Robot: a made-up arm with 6 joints.
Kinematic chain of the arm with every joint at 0, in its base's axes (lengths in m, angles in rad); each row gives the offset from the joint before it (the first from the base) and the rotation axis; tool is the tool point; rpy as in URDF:
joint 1: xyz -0.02 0 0.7 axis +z
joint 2: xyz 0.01 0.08 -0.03 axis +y
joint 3: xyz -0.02 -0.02 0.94 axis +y
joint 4: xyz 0 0.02 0.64 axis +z
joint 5: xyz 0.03 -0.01 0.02 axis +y
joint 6: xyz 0.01 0 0.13 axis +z
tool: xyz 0 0.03 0.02 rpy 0.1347 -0.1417 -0.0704
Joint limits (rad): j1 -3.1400..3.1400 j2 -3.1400..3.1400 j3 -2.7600..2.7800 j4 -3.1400..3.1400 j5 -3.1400..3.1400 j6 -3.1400..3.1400
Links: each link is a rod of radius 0.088 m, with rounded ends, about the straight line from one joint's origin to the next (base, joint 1, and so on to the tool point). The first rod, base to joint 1, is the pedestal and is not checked.
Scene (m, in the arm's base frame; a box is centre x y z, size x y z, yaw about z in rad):
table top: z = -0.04
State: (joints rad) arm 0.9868 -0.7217 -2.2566 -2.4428 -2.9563 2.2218
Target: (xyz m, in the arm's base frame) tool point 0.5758 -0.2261 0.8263
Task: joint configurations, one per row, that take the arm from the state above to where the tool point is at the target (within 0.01 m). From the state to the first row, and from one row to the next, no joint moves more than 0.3 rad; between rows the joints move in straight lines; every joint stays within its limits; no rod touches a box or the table.
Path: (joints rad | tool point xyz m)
1: 1.2571 -0.7270 -2.2656 -2.4219 -2.9825 2.2096 | -0.3108 -0.6123 0.8501
2: 1.5274 -0.7323 -2.2746 -2.4011 -3.0088 2.1974 | -0.1328 -0.6612 0.8459
3: 1.7977 -0.7376 -2.2837 -2.3802 -3.0350 2.1852 | 0.0502 -0.6601 0.8419
4: 2.0680 -0.7429 -2.2927 -2.3594 -3.0613 2.1730 | 0.2243 -0.6098 0.8379
5: 2.3383 -0.7482 -2.3017 -2.3385 -3.0875 2.1608 | 0.3768 -0.5151 0.8340
6: 2.6086 -0.7535 -2.3107 -2.3177 -3.1138 2.1487 | 0.4968 -0.3837 0.8301
7: 2.8789 -0.7588 -2.3197 -2.2968 -3.1400 2.1365 | 0.5758 -0.2261 0.8263

